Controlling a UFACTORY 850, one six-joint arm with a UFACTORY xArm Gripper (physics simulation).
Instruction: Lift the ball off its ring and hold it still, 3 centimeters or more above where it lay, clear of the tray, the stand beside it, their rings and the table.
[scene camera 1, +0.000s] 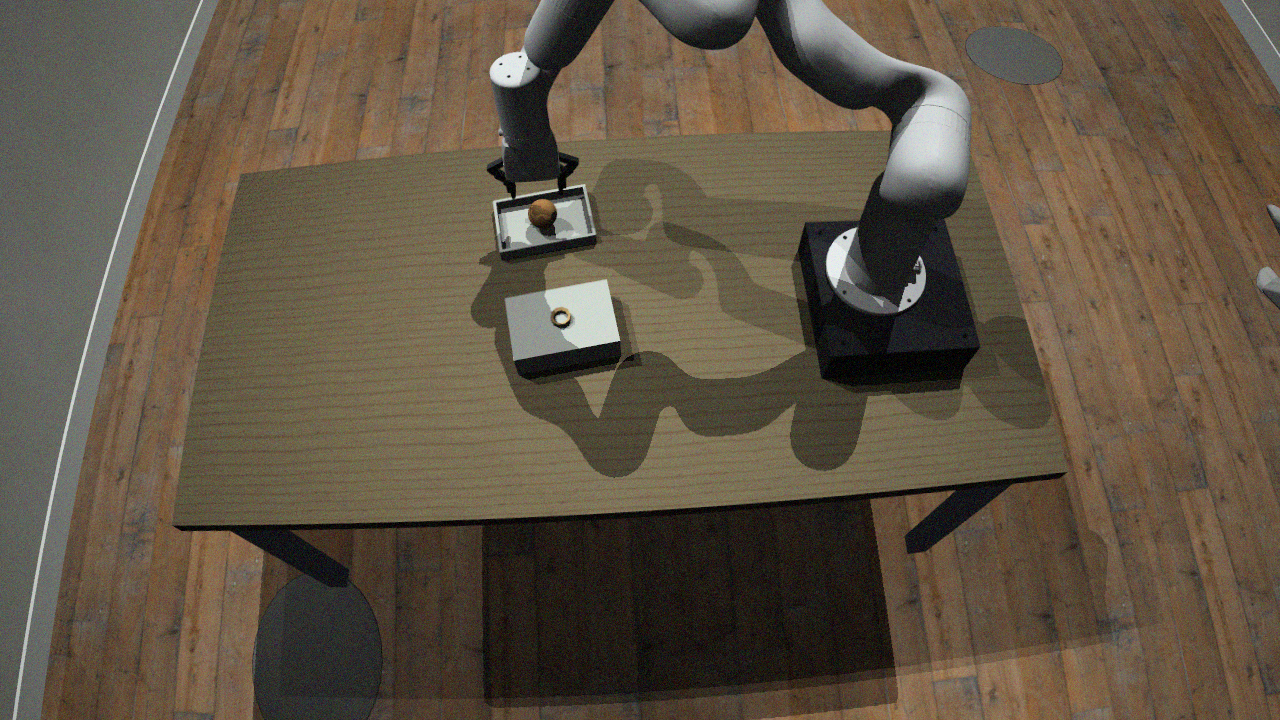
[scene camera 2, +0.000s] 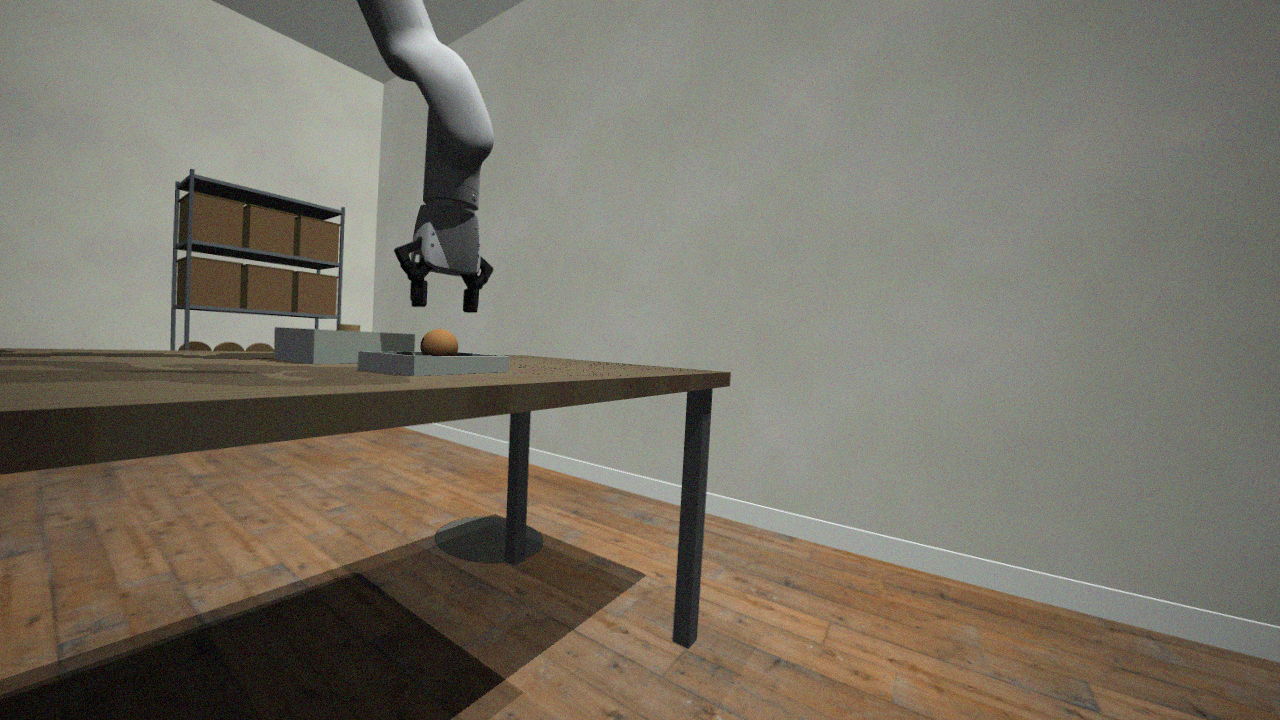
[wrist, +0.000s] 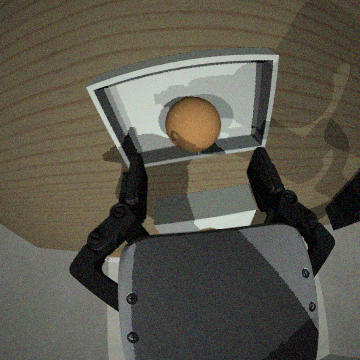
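Observation:
The orange-brown ball (scene camera 1: 542, 213) (scene camera 2: 439, 342) (wrist: 193, 124) sits inside the shallow white tray (scene camera 1: 547, 249) (scene camera 2: 460, 364) (wrist: 235, 75); the ring under it is hidden. The grey-white stand (scene camera 1: 537, 335) (scene camera 2: 304, 347) (wrist: 225, 202) is a separate block beside the tray, with a small tan ring (scene camera 1: 552, 316) (scene camera 2: 349, 327) on top. My gripper (scene camera 1: 537, 191) (scene camera 2: 444, 307) (wrist: 198, 161) is open and empty, fingers pointing down. It hangs above the ball with a visible gap in the scene camera 2 view. In the wrist view the ball appears slightly beyond the fingertips, between their lines.
The arm's black base block (scene camera 1: 895, 344) stands on the right part of the wooden table (scene camera 1: 358, 429) (scene camera 2: 572, 380). The tray's low walls surround the ball, and the stand is taller than the tray. A shelf rack (scene camera 2: 189, 268) with boxes stands far behind.

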